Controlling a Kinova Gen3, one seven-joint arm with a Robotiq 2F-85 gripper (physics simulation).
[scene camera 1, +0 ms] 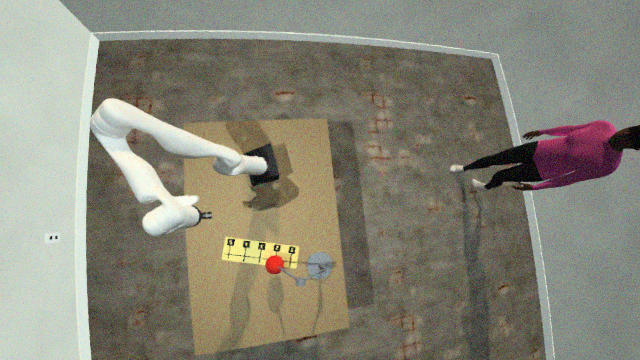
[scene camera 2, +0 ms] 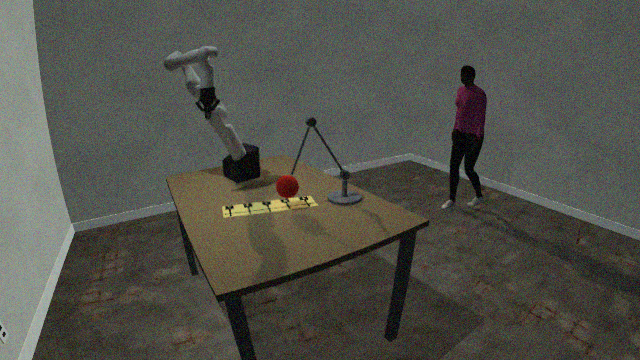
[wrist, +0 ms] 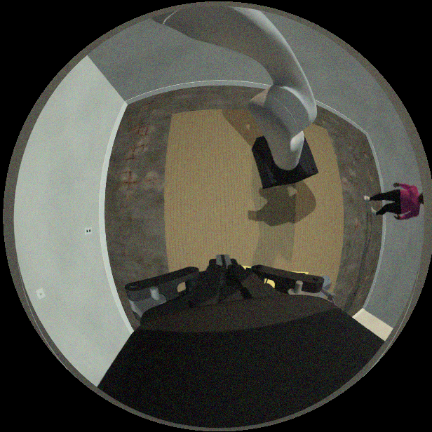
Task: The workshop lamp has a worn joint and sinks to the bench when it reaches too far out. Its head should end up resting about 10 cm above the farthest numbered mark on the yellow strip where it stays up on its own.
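Places are measured from the arm's base along level axes (x left, y back, z up), in metres.
Pixels of known places: gripper, fingertip midpoint: (scene camera 2: 207,119); arm's base, link origin: (scene camera 1: 259,166) (scene camera 2: 239,155).
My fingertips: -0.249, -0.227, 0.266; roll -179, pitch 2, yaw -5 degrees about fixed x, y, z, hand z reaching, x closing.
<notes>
For each thing: its top centre in the pictures, then the offset to it from my fingertips, as dx, dy, dz. "spot": a spot on its surface instead. Level surfaces: height alone.
- lamp's red ball head, surface spot: (scene camera 2: 287,186) spot: +0.226, -0.358, -0.285
- yellow strip, top centre: (scene camera 2: 268,206) (scene camera 1: 261,253) +0.179, -0.258, -0.399
- lamp base, surface spot: (scene camera 2: 345,199) spot: +0.485, -0.432, -0.386
- wooden table, surface height: dz -0.400
The lamp's red ball head (scene camera 1: 274,265) (scene camera 2: 287,186) hangs a little above the yellow strip (scene camera 1: 252,254) (scene camera 2: 258,206) (wrist: 270,283), around mark 2. The marks run from 1, nearest the lamp base (scene camera 1: 314,259) (scene camera 2: 345,199), to 5 at the far left end. The lamp's elbow (scene camera 1: 300,282) (scene camera 2: 311,122) stands high, bent between its two thin rods. My gripper (scene camera 1: 211,215) (scene camera 2: 207,115) (wrist: 221,262) is shut and empty, high up, left of the strip and well apart from the lamp. In the wrist view the gripper hides most of the strip, and the red head does not show.
The arm's black base (scene camera 1: 272,165) (scene camera 2: 242,166) (wrist: 265,175) stands on the wooden table (scene camera 1: 215,310) (scene camera 2: 220,260) (wrist: 200,175), behind the strip. The arm bends out past the table's left edge. A person in a pink top (scene camera 1: 575,155) (scene camera 2: 471,112) (wrist: 409,201) stands on the floor, right of the table.
</notes>
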